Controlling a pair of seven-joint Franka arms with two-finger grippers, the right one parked.
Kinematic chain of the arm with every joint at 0, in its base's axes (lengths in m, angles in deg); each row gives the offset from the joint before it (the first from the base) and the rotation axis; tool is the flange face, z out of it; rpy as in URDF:
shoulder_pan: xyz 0 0 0.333 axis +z
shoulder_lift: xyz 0 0 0 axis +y
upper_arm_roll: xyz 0 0 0.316 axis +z
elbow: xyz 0.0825 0 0 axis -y
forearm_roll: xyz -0.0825 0 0.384 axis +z
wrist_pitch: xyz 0 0 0 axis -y
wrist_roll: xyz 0.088 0 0 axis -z
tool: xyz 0 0 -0.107 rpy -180 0 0
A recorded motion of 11 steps. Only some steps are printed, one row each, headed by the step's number.
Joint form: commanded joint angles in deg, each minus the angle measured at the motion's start. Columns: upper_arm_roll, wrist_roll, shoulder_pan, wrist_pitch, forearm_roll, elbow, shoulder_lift.
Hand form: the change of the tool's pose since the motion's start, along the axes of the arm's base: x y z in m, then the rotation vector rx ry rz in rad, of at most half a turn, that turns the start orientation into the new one. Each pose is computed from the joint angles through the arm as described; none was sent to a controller.
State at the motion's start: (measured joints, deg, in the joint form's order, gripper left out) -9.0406 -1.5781 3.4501 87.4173 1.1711 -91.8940 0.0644
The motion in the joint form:
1: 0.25 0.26 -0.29 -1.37 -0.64 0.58 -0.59
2: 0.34 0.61 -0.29 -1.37 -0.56 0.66 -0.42
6: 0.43 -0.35 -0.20 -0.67 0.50 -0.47 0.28
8: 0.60 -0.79 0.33 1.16 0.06 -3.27 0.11
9: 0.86 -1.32 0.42 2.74 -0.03 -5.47 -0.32
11: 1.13 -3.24 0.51 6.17 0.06 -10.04 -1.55
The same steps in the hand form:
1: -0.0053 -0.0015 0.0084 -0.0095 0.0046 -0.0046
2: -0.0043 -0.0005 0.0074 -0.0090 0.0062 -0.0091
6: -0.0001 0.0034 -0.0074 0.0109 0.0236 0.0100
8: 0.0003 0.0091 -0.0260 0.0055 0.0381 0.0294
9: -0.0009 0.0120 -0.0378 0.0061 0.0413 0.0443
11: -0.0060 0.0153 -0.0590 0.0134 0.0385 0.0826

